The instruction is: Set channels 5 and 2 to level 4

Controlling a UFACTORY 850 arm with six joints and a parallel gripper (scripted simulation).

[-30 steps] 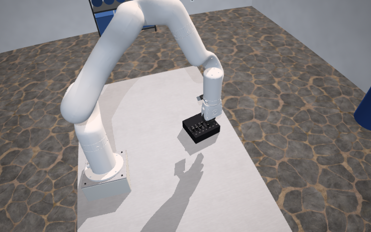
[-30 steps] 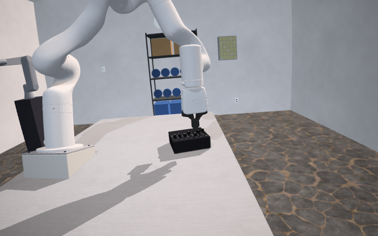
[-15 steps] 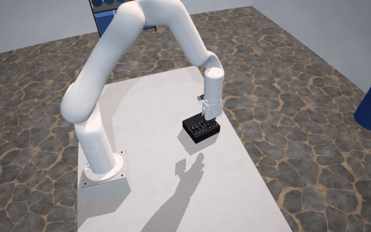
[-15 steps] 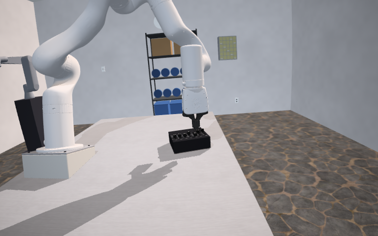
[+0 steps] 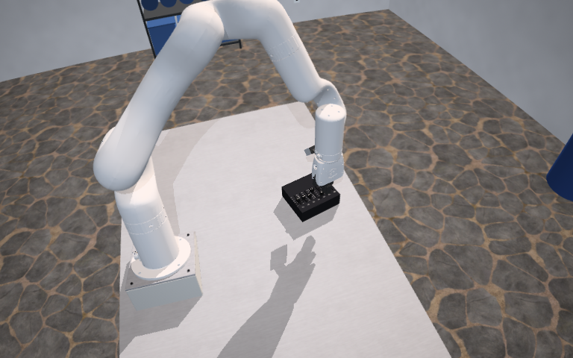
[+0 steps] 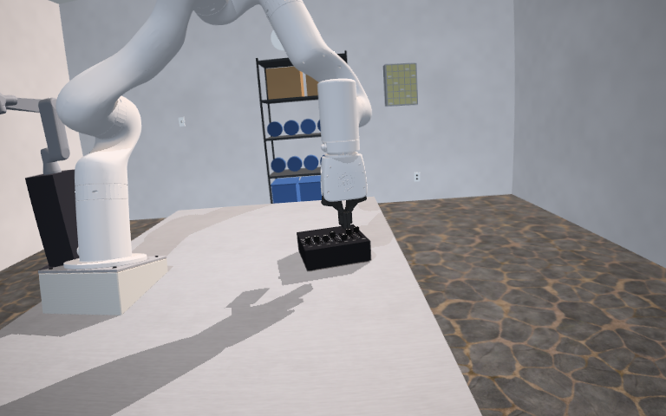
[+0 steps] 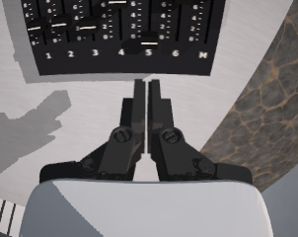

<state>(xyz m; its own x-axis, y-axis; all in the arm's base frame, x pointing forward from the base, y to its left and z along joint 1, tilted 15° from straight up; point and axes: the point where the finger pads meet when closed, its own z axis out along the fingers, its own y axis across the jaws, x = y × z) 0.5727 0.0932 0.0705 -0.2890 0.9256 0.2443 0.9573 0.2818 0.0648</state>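
Right now my hand is 50 mm above the channel 5 fader cap, 30 mm to the right of it and 10 mm past it. Round my hand: channel 3 fader cap: 50 mm below, 50 mm behind, 30 mm to the left; channel 4 cap: 50 mm to the left, 50 mm below, 40 mm behind; channel 6 cap: 70 mm to the left, 50 mm below.
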